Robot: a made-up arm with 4 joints. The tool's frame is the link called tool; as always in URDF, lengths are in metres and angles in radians. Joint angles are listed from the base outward. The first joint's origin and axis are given. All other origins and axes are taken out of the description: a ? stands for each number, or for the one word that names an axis. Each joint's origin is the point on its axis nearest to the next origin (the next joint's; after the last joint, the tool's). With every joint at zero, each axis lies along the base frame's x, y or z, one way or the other. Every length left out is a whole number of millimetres.
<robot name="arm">
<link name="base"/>
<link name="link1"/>
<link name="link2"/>
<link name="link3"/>
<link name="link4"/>
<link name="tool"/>
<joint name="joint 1" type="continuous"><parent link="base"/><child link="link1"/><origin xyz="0 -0.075 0.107" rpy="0 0 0"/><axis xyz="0 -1 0"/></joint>
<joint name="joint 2" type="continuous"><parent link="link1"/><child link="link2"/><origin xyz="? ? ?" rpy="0 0 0"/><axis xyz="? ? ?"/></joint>
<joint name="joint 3" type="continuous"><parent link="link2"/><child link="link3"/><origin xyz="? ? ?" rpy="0 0 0"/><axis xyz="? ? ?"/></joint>
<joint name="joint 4" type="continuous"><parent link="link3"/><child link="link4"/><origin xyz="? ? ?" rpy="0 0 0"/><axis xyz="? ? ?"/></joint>
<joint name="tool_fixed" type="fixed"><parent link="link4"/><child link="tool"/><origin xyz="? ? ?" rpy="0 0 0"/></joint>
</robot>
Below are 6 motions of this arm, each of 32 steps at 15 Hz.
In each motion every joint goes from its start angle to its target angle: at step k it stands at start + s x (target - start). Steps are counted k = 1, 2, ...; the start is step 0. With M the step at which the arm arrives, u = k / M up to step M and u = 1 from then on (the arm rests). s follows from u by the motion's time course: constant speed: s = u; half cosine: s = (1 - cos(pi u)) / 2; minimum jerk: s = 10 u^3 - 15 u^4 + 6 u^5.
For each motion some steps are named. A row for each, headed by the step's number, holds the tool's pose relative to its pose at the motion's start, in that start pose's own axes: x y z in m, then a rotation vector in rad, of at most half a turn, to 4 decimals.
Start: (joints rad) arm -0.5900 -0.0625 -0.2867 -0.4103
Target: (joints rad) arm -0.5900 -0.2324 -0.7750 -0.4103
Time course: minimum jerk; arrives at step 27
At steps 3, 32:
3: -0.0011 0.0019 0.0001 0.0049 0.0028 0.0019
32: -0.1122 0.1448 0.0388 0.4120 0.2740 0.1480

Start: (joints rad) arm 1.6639 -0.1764 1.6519 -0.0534
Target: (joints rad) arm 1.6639 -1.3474 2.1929 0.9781
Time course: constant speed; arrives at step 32
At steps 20, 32:
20: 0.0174 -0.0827 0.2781 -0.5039 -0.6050 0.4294
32: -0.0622 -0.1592 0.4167 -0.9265 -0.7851 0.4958

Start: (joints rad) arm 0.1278 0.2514 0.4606 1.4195
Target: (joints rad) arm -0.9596 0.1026 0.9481 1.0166
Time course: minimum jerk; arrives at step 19
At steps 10, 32:
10: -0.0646 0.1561 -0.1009 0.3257 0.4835 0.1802
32: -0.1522 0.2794 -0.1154 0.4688 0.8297 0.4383

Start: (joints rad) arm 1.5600 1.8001 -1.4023 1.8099
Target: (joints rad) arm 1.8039 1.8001 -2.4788 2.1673
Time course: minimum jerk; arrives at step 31
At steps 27, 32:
27: 0.1556 -0.0373 0.1799 -0.5404 -1.1764 0.2463
32: 0.1561 -0.0377 0.1844 -0.5543 -1.1955 0.2489

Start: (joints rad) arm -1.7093 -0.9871 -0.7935 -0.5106
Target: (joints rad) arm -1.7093 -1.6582 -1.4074 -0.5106
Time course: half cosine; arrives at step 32
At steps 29, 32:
29: -0.3634 0.1274 -0.0897 0.2156 0.7993 0.3059
32: -0.3716 0.1278 -0.0894 0.2182 0.8185 0.3088

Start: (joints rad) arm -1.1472 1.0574 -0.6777 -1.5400
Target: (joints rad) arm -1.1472 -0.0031 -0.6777 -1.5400
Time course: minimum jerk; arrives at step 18
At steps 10, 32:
10: -0.1973 -0.1504 -0.1550 -0.4010 0.0124 0.4984
32: -0.2719 -0.3208 -0.2108 -0.6646 0.0205 0.8261

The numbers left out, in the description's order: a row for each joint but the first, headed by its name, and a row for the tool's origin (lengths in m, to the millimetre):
joint 2: xyz -0.051 0 -0.024, axis 0 0 -1
joint 3: xyz 0.352 0.01 0, axis -1 0 0
joint 4: xyz 0 0.008 -0.243, axis 0 0 1
tool: xyz 0.075 0.097 0

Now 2 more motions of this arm.
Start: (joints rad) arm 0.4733 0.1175 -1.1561 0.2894
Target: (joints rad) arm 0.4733 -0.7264 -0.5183 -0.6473
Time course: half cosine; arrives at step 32
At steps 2, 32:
2: -0.0014 -0.0002 -0.0037 -0.0038 0.0088 -0.0057
32: -0.2315 -0.0516 -0.2471 -0.6953 0.5147 -0.3033

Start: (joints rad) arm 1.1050 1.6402 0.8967 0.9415
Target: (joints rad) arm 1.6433 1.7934 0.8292 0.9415
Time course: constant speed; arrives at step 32
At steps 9, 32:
9: 0.0299 0.0310 0.0107 0.1339 -0.1125 -0.0165
32: 0.1000 0.1081 0.0663 0.4868 -0.3883 -0.0378

